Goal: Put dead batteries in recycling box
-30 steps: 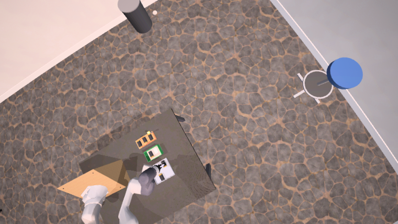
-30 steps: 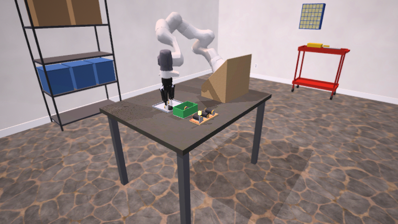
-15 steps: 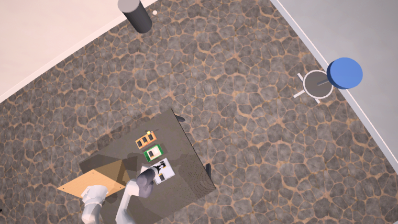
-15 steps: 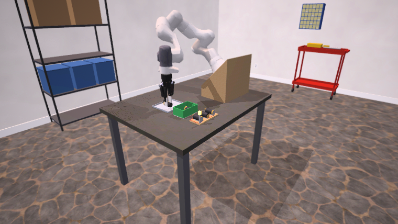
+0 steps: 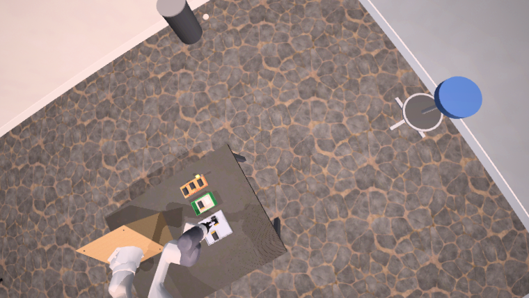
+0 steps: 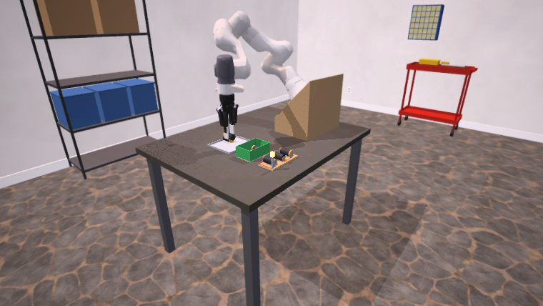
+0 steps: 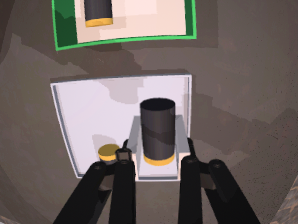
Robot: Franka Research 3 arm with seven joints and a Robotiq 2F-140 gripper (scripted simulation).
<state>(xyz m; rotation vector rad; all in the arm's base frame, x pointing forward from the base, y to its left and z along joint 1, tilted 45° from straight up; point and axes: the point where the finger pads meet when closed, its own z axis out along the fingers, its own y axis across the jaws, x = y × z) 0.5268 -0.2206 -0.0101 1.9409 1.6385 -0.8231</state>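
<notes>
My gripper is now 140 mm to the right of the green recycling box, 90 mm above it and 20 mm past it. Also, from my hand: white tray 100 mm below, 60 mm behind, 40 mm to the right; bulb 320 mm to the left, 70 mm ahead, 30 mm below.
</notes>
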